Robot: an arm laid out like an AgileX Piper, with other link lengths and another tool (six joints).
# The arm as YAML. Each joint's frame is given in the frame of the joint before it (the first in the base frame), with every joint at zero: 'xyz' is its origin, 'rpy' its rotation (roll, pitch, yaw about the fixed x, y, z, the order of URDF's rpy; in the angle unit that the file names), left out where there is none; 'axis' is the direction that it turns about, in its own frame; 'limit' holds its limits. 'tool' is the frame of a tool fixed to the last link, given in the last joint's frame.
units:
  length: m
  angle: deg
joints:
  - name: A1
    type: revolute
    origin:
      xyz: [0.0, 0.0, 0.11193]
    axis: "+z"
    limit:
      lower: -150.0
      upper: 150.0
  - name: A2
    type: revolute
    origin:
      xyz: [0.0, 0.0, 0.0]
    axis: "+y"
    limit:
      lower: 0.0
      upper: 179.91
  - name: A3
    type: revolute
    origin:
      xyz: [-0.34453, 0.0, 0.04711]
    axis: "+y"
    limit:
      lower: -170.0
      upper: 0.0
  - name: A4
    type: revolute
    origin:
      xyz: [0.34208, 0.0, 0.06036]
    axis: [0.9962, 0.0, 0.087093]
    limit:
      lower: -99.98
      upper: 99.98
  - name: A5
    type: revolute
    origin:
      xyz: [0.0, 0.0, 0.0]
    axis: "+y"
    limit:
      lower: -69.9
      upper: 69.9
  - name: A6
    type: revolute
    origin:
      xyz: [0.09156, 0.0, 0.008]
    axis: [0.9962, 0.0, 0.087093]
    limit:
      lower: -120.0
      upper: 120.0
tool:
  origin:
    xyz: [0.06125, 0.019, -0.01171]
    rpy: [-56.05, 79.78, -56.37]
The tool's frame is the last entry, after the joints.
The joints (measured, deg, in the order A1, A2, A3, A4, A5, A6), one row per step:
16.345, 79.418, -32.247, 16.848, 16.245, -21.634
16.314, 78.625, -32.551, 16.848, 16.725, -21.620
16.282, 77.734, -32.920, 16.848, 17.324, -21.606
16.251, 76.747, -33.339, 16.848, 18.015, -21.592
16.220, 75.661, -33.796, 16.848, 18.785, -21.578
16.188, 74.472, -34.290, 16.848, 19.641, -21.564
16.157, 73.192, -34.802, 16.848, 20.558, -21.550
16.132, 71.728, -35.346, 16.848, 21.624, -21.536
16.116, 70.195, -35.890, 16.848, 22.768, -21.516
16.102, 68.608, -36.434, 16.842, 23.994, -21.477
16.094, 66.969, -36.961, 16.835, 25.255, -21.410
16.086, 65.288, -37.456, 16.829, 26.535, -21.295
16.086, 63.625, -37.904, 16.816, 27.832, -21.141
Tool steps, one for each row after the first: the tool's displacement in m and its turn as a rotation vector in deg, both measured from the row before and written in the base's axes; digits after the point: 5 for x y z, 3 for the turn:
0.00057, 0.00034, 0.00584, 0.275, -0.583, 0.061
0.00052, 0.00040, 0.00670, 0.308, -0.624, 0.088
0.00039, 0.00044, 0.00749, 0.337, -0.676, 0.113
0.00018, 0.00043, 0.00825, 0.363, -0.732, 0.134
-0.00011, 0.00040, 0.00901, 0.389, -0.785, 0.157
-0.00049, 0.00033, 0.00960, 0.406, -0.833, 0.177
-0.00117, 0.00027, 0.01071, 0.441, -0.899, 0.225
-0.00181, 0.00019, 0.01100, 0.445, -0.891, 0.255
-0.00245, 0.00006, 0.01117, 0.444, -0.864, 0.272
-0.00309, -0.00007, 0.01125, 0.453, -0.859, 0.272
-0.00373, -0.00024, 0.01116, 0.471, -0.839, 0.247
-0.00432, -0.00036, 0.01059, 0.456, -0.752, 0.240

